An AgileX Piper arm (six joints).
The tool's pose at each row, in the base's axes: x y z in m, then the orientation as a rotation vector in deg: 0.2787, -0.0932, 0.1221, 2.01, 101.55, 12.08; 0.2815, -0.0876, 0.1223, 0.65, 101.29, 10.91; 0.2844, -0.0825, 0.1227, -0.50, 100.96, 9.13; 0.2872, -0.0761, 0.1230, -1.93, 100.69, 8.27; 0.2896, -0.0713, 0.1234, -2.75, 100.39, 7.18; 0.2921, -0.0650, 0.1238, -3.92, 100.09, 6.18; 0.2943, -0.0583, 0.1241, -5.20, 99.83, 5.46; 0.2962, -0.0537, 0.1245, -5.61, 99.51, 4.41; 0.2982, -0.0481, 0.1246, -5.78, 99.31, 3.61; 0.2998, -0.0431, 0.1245, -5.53, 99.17, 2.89; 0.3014, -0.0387, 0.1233, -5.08, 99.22, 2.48
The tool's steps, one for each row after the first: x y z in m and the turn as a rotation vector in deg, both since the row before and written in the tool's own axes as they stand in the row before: 0.0000, 0.0053, 0.0034, 0.02, -0.23, -1.58; -0.0004, 0.0048, 0.0034, 0.54, -0.33, -1.78; -0.0003, 0.0061, 0.0034, -0.23, -0.20, -1.46; -0.0006, 0.0045, 0.0028, 0.26, -0.27, -1.18; -0.0006, 0.0060, 0.0031, 0.01, -0.24, -1.36; -0.0006, 0.0064, 0.0028, -0.24, -0.18, -1.28; -0.0008, 0.0044, 0.0023, 0.47, -0.28, -0.89; -0.0006, 0.0053, 0.0025, 0.44, -0.17, -0.58; -0.0003, 0.0048, 0.0021, 0.63, -0.13, -0.25; 0.0008, 0.0043, 0.0022, 0.53, 0.04, 0.07
